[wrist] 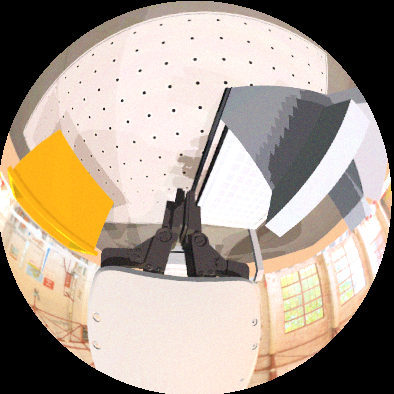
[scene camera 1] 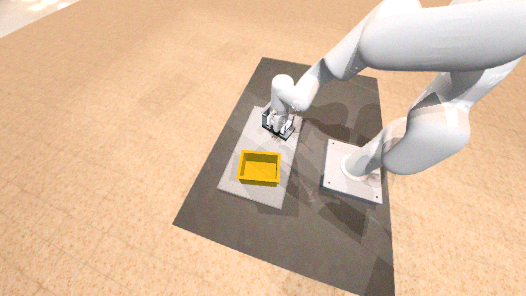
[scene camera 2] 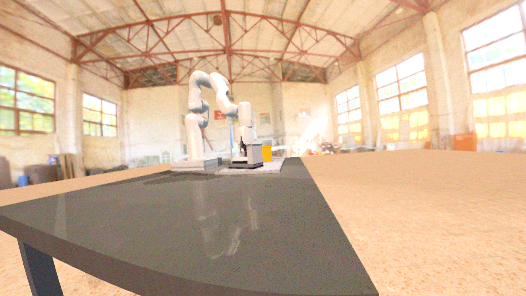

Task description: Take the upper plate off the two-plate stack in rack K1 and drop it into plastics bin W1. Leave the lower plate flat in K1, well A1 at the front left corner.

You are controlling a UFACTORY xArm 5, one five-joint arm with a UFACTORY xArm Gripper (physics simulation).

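Note:
Rack K1 (scene camera 1: 265,120) (scene camera 2: 254,156) (wrist: 260,102) has grey upright walls on a black base. A white plate with a well grid (scene camera 1: 287,126) (wrist: 232,187) lies between its walls; whether one or two plates are stacked there cannot be told. My gripper (scene camera 1: 276,131) (scene camera 2: 243,156) (wrist: 182,199) is shut and empty. It points down, low at the long side of the rack that faces the bin, with its fingertips close to the black base edge and beside the plate. Contact cannot be told. Plastics bin W1 (scene camera 1: 259,169) (scene camera 2: 267,153) (wrist: 62,190) is a yellow open box beside the rack.
The rack and bin stand on a pale perforated board (scene camera 1: 230,184) (scene camera 2: 272,168) (wrist: 150,65). The board lies on a dark table (scene camera 1: 250,235) (scene camera 2: 190,215). The arm's white base plate (scene camera 1: 332,170) (scene camera 2: 182,166) stands on the other side of the table. Rack walls rise close to the gripper.

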